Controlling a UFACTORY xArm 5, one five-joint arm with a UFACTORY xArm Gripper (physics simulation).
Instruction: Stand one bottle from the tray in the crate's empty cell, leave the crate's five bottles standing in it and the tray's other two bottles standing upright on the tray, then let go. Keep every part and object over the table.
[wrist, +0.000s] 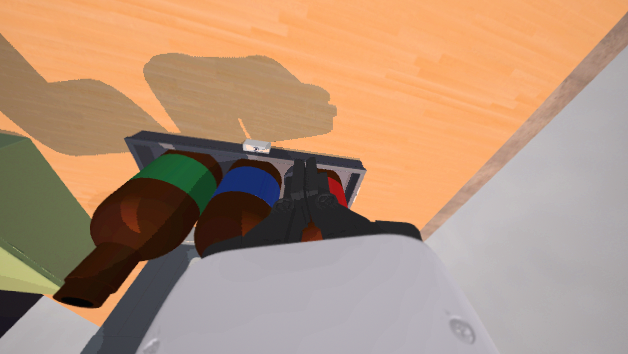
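Here I can see my gripper (308, 173). A bottle (150, 215) is visible to me too, and so is a bottle (335, 185).
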